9 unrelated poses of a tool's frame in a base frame.
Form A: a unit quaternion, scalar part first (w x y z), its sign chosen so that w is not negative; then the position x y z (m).
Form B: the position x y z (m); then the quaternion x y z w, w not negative. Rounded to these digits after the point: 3 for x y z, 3 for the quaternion.
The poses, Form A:
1: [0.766 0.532 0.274 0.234 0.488 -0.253 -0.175]
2: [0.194 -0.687 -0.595 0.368 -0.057 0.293 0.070]
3: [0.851 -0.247 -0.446 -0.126 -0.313 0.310 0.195]
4: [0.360 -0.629 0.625 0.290 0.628 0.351 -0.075]
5: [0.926 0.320 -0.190 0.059 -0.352 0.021 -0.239]
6: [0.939 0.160 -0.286 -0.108 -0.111 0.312 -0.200]
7: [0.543 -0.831 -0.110 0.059 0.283 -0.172 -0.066]
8: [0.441 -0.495 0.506 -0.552 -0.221 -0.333 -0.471]
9: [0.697 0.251 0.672 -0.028 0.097 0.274 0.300]
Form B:
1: [0.488 -0.253 -0.175 0.532 0.274 0.234 0.766]
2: [-0.057 0.293 0.070 -0.687 -0.595 0.368 0.194]
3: [-0.313 0.310 0.195 -0.247 -0.446 -0.126 0.851]
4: [0.628 0.351 -0.075 -0.629 0.625 0.290 0.360]
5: [-0.352 0.021 -0.239 0.320 -0.190 0.059 0.926]
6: [-0.111 0.312 -0.200 0.160 -0.286 -0.108 0.939]
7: [0.283 -0.172 -0.066 -0.831 -0.110 0.059 0.543]
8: [-0.221 -0.333 -0.471 -0.495 0.506 -0.552 0.441]
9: [0.097 0.274 0.300 0.251 0.672 -0.028 0.697]
